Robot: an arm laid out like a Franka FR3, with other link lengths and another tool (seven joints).
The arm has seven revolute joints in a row. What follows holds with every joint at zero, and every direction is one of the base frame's. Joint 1 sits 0.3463 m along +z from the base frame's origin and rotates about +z. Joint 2 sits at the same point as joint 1 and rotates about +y. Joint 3 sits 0.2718 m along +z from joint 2 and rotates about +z. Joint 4 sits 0.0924 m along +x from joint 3 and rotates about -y. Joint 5 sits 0.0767 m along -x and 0.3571 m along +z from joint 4 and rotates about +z. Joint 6 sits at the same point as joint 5 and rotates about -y. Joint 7 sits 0.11 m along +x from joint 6 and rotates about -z. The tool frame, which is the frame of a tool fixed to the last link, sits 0.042 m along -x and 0.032 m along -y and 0.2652 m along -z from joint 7; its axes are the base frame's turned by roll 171.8, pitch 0 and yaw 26.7 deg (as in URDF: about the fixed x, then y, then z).
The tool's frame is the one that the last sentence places.
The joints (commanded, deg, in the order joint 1, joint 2, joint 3, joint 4, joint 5, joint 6, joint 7), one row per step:
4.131, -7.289, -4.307, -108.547, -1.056, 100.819, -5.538
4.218, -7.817, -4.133, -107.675, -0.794, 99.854, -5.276
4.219, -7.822, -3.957, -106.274, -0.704, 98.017, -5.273
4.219, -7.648, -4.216, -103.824, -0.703, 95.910, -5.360
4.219, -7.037, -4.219, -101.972, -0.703, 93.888, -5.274
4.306, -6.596, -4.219, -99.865, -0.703, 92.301, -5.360
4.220, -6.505, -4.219, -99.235, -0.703, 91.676, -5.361
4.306, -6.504, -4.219, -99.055, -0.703, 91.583, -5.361
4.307, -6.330, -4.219, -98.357, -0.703, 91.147, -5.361
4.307, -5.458, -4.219, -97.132, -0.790, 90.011, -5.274
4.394, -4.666, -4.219, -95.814, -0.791, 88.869, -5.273
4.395, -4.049, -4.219, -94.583, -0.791, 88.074, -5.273
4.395, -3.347, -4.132, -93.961, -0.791, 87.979, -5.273
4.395, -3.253, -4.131, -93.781, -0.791, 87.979, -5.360
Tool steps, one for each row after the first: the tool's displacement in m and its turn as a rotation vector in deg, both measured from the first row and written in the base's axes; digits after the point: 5 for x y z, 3 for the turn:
-0.00085, 0.00344, 0.00979, 0.269, -0.436, -0.065
-0.00324, 0.00522, 0.01820, 0.329, -0.006, 0.072
-0.00294, 0.00276, 0.03266, 0.350, -0.174, -0.126
-0.00454, 0.00268, 0.03903, 0.301, 0.605, -0.240
-0.00340, 0.00325, 0.04921, 0.269, 0.526, -0.091
-0.00396, 0.00248, 0.05241, 0.262, 0.611, -0.184
-0.00368, 0.00320, 0.05364, 0.262, 0.526, -0.100
-0.00300, 0.00319, 0.05686, 0.249, 0.437, -0.106
-0.00285, 0.00285, 0.05733, 0.094, 1.217, -0.208
-0.00244, 0.00360, 0.05908, 0.031, 1.830, -0.140
-0.00107, 0.00362, 0.06200, -0.015, 2.009, -0.153
0.00166, 0.00443, 0.06046, -0.074, 2.182, -0.071
0.00246, 0.00439, 0.06097, -0.078, 2.096, 0.016

